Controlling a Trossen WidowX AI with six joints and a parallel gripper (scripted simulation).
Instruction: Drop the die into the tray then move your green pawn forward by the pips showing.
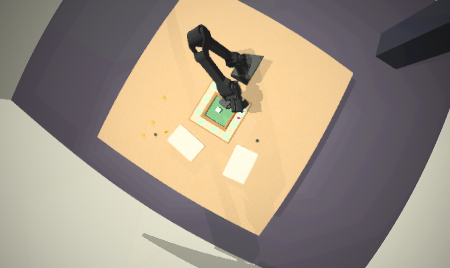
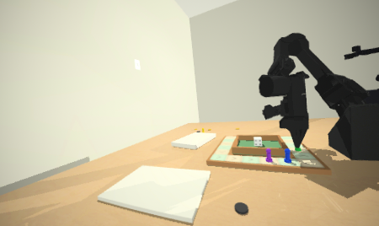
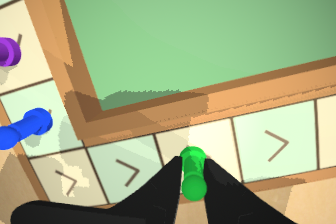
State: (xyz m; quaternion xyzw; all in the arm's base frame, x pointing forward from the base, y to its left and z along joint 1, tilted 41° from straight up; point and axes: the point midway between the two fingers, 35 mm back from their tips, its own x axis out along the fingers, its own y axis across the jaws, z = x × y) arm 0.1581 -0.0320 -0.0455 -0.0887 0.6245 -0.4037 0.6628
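Right now my gripper tip is 10 cm short of the white die and 5 cm to the left of it. Round my gripper tip: green tray: 10 cm ahead, 4 cm to the right, 2 cm below; then blue pawn: 5 cm ahead, 8 cm to the left; then green pawn: right at my gripper tip.
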